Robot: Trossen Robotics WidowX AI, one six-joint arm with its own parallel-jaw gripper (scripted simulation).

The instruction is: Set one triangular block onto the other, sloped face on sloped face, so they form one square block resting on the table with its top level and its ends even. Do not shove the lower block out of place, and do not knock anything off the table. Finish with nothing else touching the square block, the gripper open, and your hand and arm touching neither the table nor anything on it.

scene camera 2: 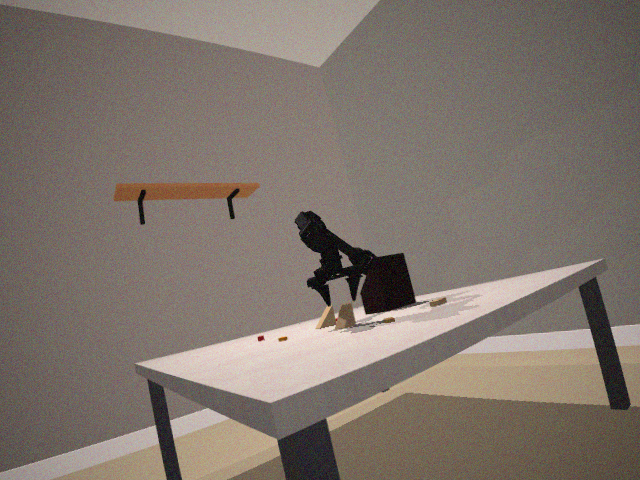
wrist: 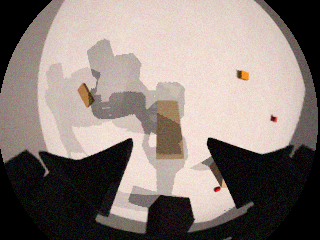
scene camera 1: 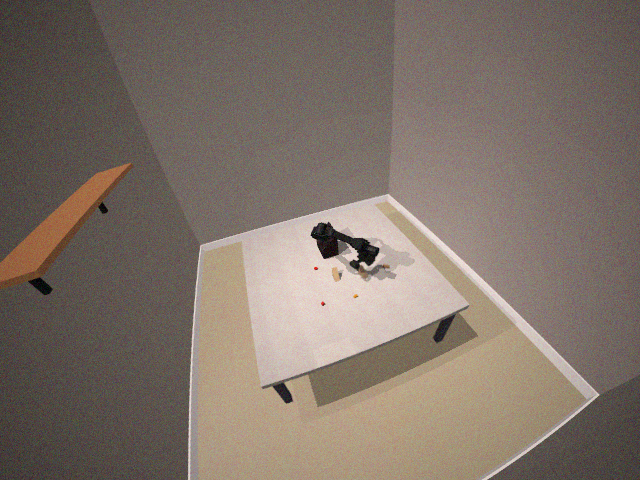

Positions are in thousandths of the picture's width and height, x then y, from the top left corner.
Scene:
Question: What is my gripper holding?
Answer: Nothing.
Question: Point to a triangular block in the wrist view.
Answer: At 533, 606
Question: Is my gripper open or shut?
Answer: Open.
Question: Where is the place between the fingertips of my gripper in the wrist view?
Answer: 536, 594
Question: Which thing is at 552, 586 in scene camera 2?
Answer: My gripper.

